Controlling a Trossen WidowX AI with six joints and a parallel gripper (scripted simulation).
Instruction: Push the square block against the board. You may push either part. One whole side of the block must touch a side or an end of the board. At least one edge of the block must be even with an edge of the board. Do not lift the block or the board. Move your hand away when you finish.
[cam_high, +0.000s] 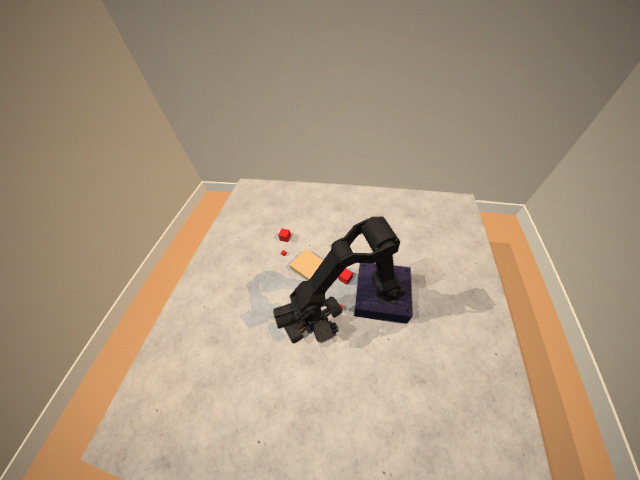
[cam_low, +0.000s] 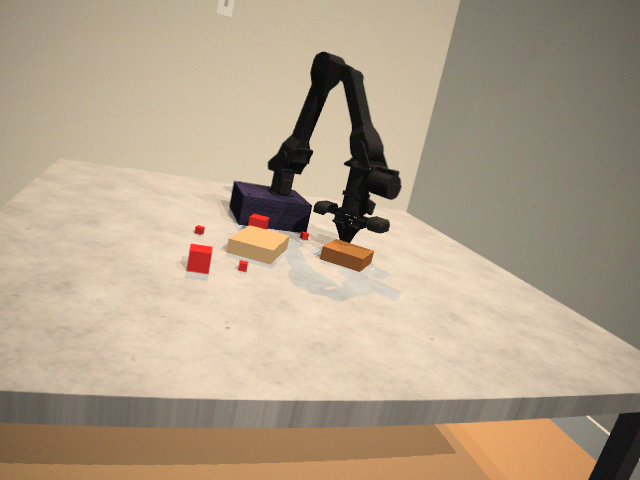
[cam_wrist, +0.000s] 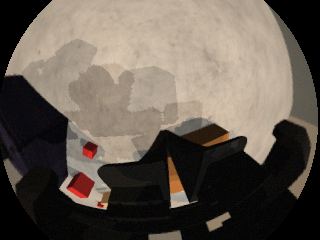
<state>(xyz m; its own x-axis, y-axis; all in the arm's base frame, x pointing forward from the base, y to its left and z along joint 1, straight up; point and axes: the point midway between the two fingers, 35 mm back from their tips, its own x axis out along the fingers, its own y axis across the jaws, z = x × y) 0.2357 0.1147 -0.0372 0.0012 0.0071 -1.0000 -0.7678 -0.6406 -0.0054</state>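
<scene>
My gripper tip is now 7 cm short of the square block, 2 cm to the left of it and 1 cm below it. The rest, counted from my gripper tip: board 5 cm ahead, 23 cm to the right, 1 cm above.
</scene>
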